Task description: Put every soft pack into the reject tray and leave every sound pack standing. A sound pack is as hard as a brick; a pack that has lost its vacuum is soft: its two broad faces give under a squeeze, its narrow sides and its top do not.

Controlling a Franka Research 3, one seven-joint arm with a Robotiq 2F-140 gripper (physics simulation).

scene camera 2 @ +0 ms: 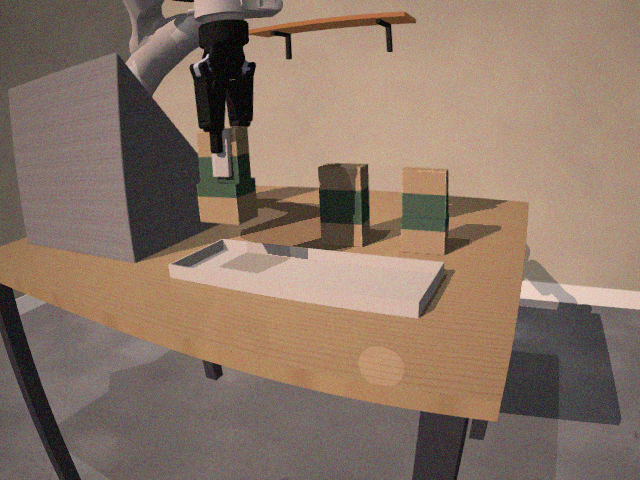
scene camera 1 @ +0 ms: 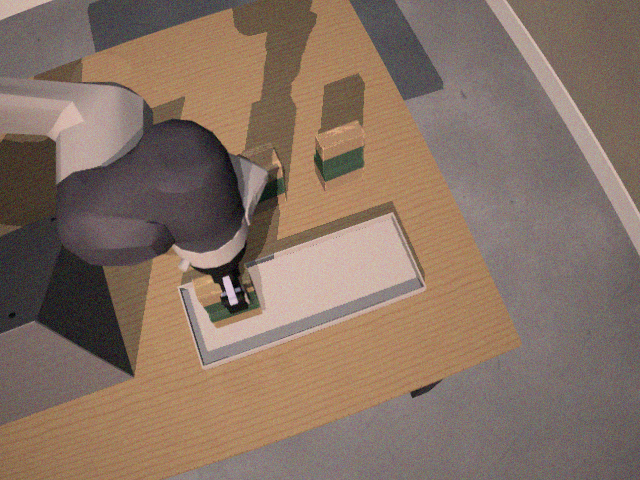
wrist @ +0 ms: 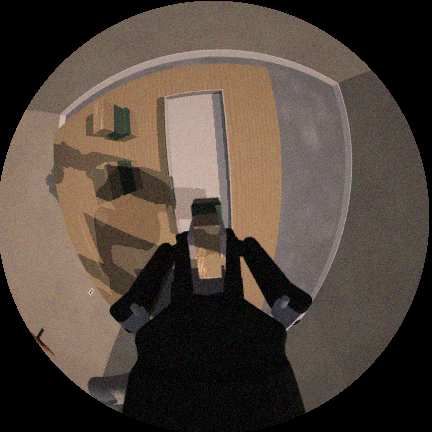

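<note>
My gripper is shut on a tan pack with a green band. The pack is upright in the air above the left end of the white tray. Its upper part, between the fingers, is narrower than its lower part, with a step at the green band. Another pack stands behind the tray, partly hidden by the arm in scene camera 1. A third pack stands to its right.
A large grey sloped block stands at the left, close to the tray's left end. A wooden shelf is on the wall behind. The arm's shadow falls across the table and the middle pack.
</note>
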